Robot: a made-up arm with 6 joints.
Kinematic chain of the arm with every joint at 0, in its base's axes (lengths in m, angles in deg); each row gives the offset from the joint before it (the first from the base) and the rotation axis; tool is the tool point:
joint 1: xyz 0 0 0.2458 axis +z
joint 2: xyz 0 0 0 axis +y
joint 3: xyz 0 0 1.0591 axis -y
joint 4: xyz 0 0 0 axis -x
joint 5: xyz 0.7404 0 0 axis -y
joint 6: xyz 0 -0.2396 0 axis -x
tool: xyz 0 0 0
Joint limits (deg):
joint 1: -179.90..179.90
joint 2: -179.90..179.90
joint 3: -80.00..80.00
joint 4: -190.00..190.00
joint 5: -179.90..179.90
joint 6: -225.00..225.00
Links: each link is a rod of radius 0.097 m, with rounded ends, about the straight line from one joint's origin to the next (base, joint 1, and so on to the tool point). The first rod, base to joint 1, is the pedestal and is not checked.
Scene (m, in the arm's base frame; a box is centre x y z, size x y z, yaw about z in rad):
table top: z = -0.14
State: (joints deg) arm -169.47 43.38 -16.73 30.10 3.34 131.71
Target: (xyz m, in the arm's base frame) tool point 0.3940 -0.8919 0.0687
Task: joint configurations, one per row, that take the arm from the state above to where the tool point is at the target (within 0.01 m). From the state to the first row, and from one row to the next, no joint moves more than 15 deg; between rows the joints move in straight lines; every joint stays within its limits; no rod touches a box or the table.
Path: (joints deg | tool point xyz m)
1: -155.34 45.06 -19.74 32.17 3.34 131.71 | -1.1573 -0.3082 0.3783
2: -141.22 46.74 -22.75 34.23 3.34 131.71 | -1.0260 -0.5702 0.3254
3: -127.09 48.41 -25.75 36.30 3.34 131.71 | -0.8359 -0.7855 0.2753
4: -112.96 50.09 -28.76 38.37 3.34 131.71 | -0.6026 -0.9409 0.2276
5: -98.83 51.77 -31.77 40.44 3.34 131.71 | -0.3444 -1.0290 0.1830
6: -84.71 53.45 -34.78 42.50 3.34 131.71 | -0.0804 -1.0474 0.1415
7: -70.58 55.13 -37.78 44.57 3.34 131.71 | 0.1713 -0.9992 0.1033
8: -56.45 56.81 -40.79 46.64 3.34 131.71 | 0.3940 -0.8919 0.0686

